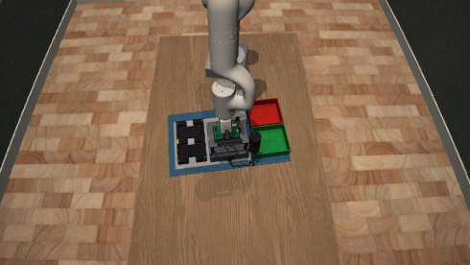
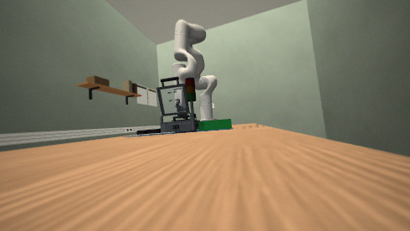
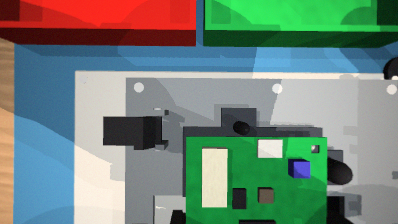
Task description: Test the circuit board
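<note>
My gripper is now right at the green circuit board. Round my hand: dark nest (1 cm ahead, 1 cm to the left, 2 cm below); tester lid (12 cm ahead, 2 cm to the left, 9 cm above); green bin (2 cm ahead, 20 cm to the left, 8 cm below).
</note>
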